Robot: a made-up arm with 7 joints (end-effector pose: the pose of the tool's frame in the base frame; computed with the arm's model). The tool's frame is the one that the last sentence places.
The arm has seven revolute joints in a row. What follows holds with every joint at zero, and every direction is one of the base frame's.
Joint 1 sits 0.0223 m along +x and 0.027 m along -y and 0.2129 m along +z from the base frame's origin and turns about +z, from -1.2 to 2.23 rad.
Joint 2 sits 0.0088 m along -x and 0.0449 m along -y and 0.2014 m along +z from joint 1 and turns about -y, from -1.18 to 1.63 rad.
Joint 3 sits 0.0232 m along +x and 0.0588 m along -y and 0.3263 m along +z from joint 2 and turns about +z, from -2.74 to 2.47 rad.
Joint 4 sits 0.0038 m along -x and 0.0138 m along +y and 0.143 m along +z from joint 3 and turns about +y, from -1.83 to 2.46 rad.
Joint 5 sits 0.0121 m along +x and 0.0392 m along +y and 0.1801 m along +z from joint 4 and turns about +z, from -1.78 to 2.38 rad.
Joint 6 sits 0.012 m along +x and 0.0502 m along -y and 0.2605 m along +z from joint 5 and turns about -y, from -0.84 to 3.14 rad.
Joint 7 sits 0.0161 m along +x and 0.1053 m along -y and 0.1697 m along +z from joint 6 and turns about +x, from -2.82 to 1.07 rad.
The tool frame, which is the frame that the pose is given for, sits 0.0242 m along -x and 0.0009 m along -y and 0.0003 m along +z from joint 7; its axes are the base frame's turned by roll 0.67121, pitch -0.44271 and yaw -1.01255 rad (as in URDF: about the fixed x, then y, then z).
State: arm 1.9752 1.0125 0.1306 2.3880 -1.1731 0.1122 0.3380
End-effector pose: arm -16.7 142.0 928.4 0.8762 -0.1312 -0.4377 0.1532
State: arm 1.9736 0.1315 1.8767 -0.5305 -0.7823 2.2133 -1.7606
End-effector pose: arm 413.9 139.3 1084.7 0.6070 0.7100 -0.1761 -0.3104
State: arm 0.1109 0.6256 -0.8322 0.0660 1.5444 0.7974 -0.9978
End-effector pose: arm -456.6 -376.6 1296.4 0.3784 0.1962 -0.9046 0.0034
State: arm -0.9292 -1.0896 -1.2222 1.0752 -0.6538 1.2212 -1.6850
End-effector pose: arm 200.4 -948.3 682.6 0.3877 -0.6796 0.6184 0.0726
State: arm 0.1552 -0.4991 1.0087 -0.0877 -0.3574 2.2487 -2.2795
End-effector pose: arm 401.4 -256.4 1115.8 0.1911 -0.2691 -0.7637 -0.5548
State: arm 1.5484 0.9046 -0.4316 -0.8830 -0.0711 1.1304 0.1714
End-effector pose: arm -11.4 -851.6 475.0 0.2325 -0.8400 0.4668 0.1501
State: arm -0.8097 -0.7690 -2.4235 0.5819 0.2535 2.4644 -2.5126
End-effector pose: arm 220.5 -383.5 1055.5 0.4713 0.7094 -0.3736 -0.3675
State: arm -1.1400 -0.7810 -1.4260 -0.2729 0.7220 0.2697 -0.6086
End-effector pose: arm 280.6 -667.4 1231.9 0.4851 -0.5498 -0.0114 -0.6799
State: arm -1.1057 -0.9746 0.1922 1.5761 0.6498 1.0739 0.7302
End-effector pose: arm 190.1 -718.0 220.7 0.0303 0.4781 0.3128 -0.8202
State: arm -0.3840 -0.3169 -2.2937 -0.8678 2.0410 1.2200 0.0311
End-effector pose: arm 471.8 -121.7 1267.7 0.8009 -0.0820 -0.5449 -0.2343
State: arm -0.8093 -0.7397 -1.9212 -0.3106 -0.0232 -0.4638 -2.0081
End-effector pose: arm 510.6 -500.5 1227.4 0.2513 -0.6139 0.6885 -0.2932
